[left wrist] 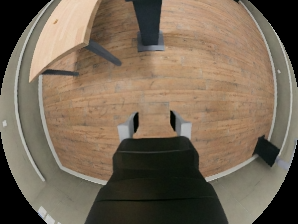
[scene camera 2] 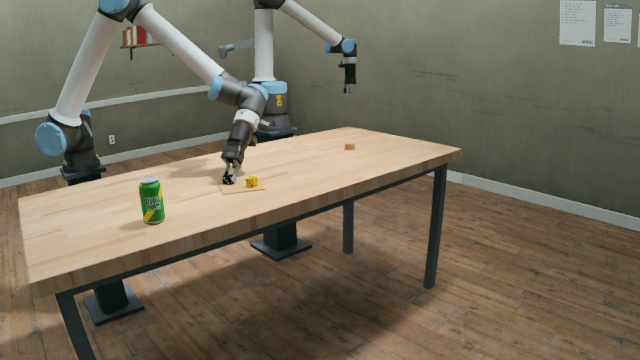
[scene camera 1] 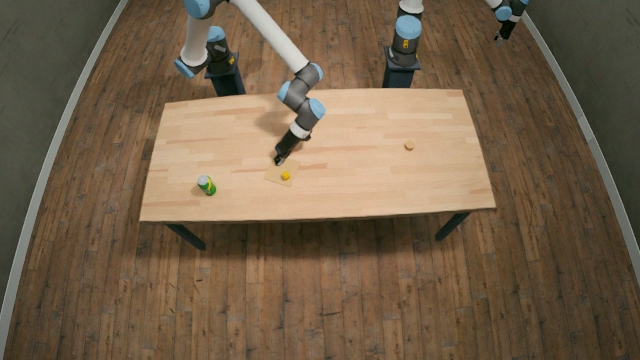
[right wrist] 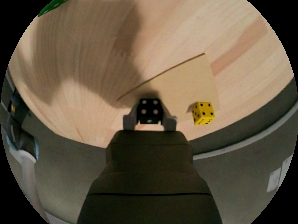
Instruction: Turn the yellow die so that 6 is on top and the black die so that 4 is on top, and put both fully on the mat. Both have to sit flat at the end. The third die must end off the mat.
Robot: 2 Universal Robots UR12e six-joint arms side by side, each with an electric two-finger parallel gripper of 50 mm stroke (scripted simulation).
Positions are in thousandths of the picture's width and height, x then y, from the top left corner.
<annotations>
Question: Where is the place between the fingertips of the right gripper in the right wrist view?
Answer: At 502,493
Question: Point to a tan mat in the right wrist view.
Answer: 606,391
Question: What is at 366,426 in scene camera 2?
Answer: The right gripper.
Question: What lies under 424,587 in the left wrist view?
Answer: The left gripper.
</annotations>
